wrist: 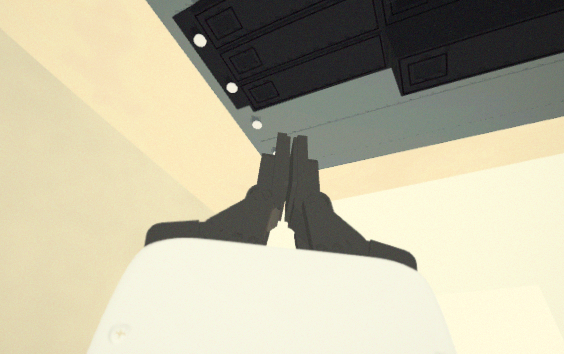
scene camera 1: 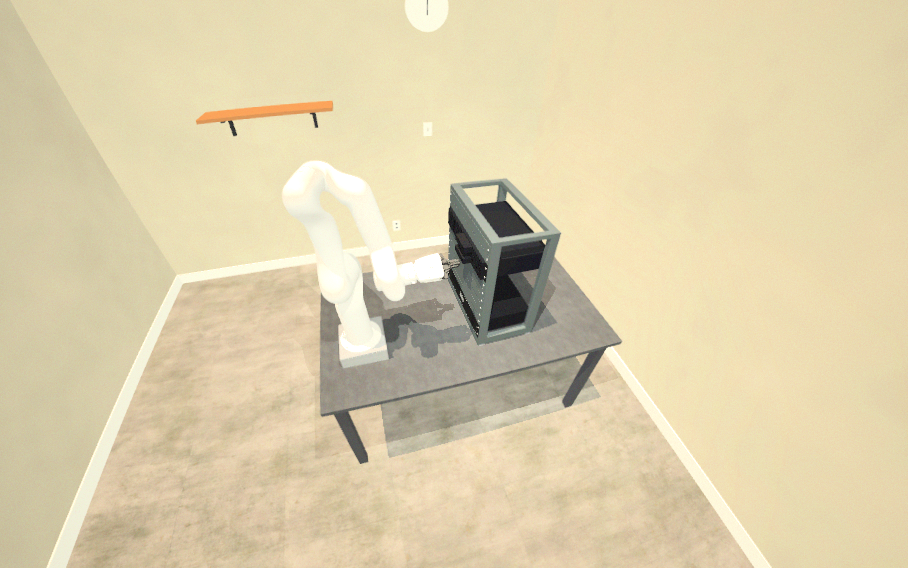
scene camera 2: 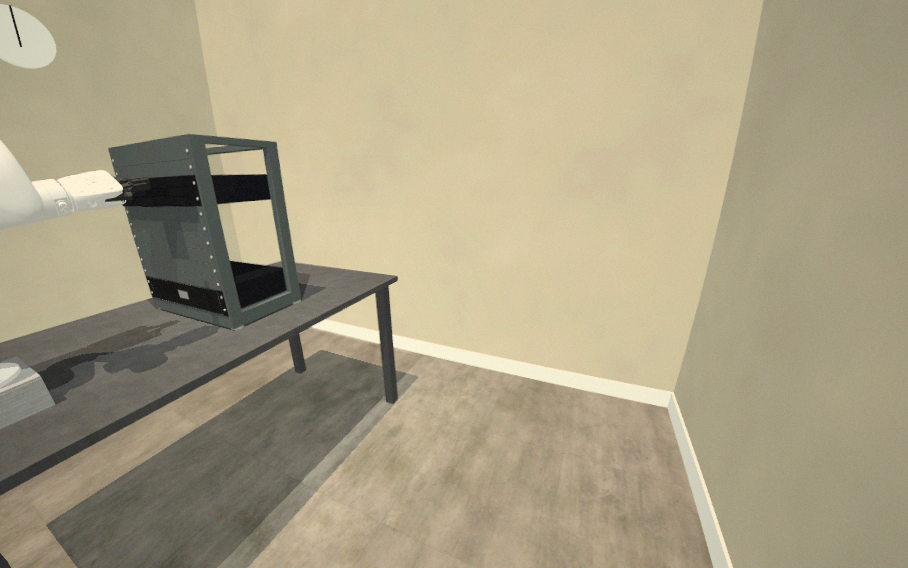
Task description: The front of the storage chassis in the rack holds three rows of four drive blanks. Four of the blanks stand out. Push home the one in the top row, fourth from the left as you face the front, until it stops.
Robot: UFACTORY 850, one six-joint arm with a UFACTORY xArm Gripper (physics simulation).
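The rack (scene camera 1: 525, 237) (scene camera 2: 219, 234) stands on the table with the black storage chassis (scene camera 1: 505, 219) (scene camera 2: 175, 190) (wrist: 212, 62) high in it. The wrist view appears upside down, so the top row lies lowest there. Its leftmost blank (wrist: 320, 76), which I take for the fourth from the left, reaches slightly past the chassis edge and seems to stand out a little. A neighbouring blank (wrist: 470, 60) stands out much further. My gripper (scene camera 1: 458, 263) (scene camera 2: 143, 184) (wrist: 288, 154) is shut and empty at the rack's front. In the wrist view its tips overlap the grey panel beside the blanks; contact cannot be told.
The grey panel (wrist: 360, 115) borders the chassis. Another black unit (scene camera 2: 200, 298) sits low in the rack. The table (scene camera 1: 415, 381) (scene camera 2: 341, 281) carries the rack and the arm's base (scene camera 1: 363, 351). An orange shelf (scene camera 1: 267, 111) hangs on the wall behind.
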